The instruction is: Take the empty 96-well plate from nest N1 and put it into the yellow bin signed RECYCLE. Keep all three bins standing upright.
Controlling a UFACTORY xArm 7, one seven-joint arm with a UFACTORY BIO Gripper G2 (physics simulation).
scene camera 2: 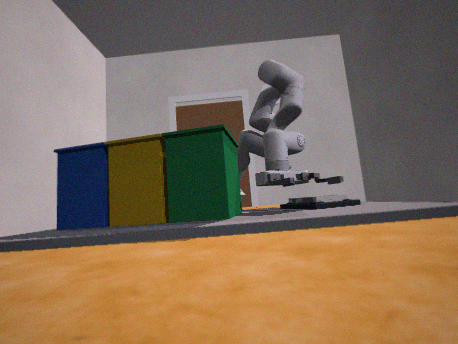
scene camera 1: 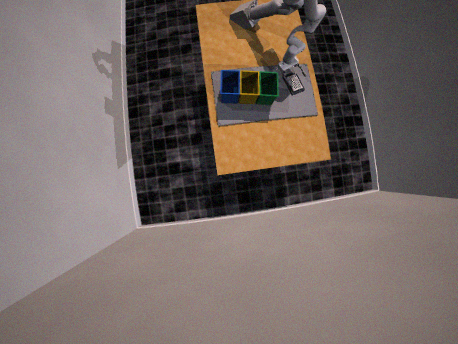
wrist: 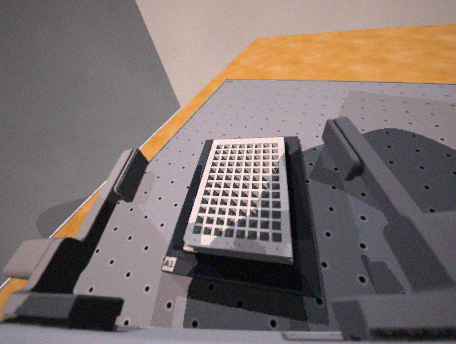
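Observation:
Scene camera 2 shows my gripper (scene camera 2: 318, 180), a blue bin (scene camera 2: 82, 171), a yellow bin (scene camera 2: 138, 194) and a green bin (scene camera 2: 203, 183). The wrist view shows my gripper as well (wrist: 226, 142), together with a white 96-well plate (wrist: 241, 210) and a dark flat nest (wrist: 256, 274). In the wrist view the yellow bin is out of frame; the green bin is out of frame in the wrist view too.

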